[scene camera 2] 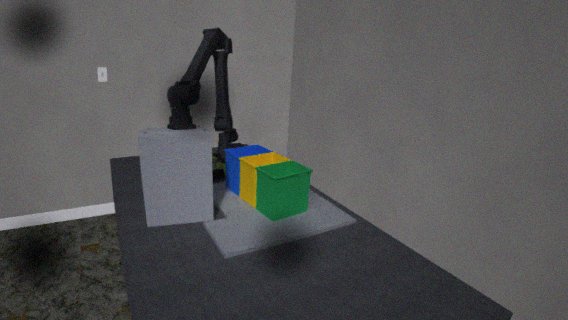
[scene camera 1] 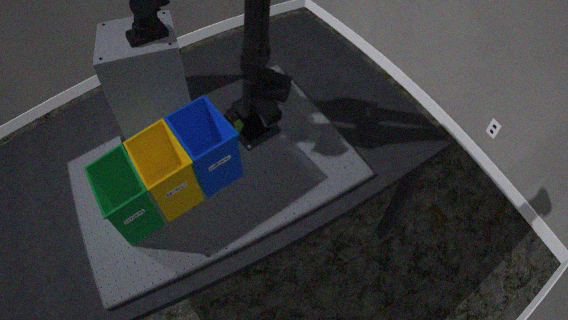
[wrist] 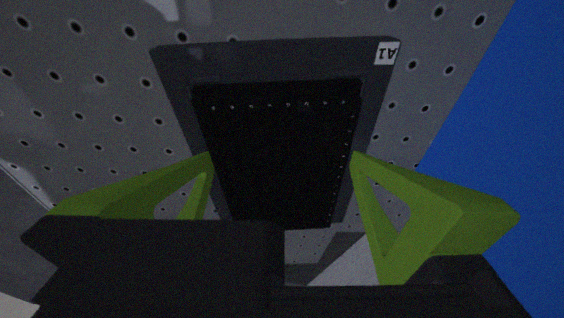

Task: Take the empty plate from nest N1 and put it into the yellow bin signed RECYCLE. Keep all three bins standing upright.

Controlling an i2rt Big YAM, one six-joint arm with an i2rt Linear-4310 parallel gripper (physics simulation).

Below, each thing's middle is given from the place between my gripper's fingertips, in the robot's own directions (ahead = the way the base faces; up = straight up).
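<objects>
Black plate (wrist: 280, 149): 10 mm behind my hand. Green bin (scene camera 1: 122, 198): 440 mm to the right of my hand, 70 mm ahead of it, 80 mm above it. Blue bin (scene camera 1: 210, 141): 170 mm to the right of my hand, 50 mm ahead of it, 80 mm above it. Yellow bin (scene camera 1: 165, 168): 310 mm to the right of my hand, 60 mm ahead of it, 80 mm above it.
</objects>
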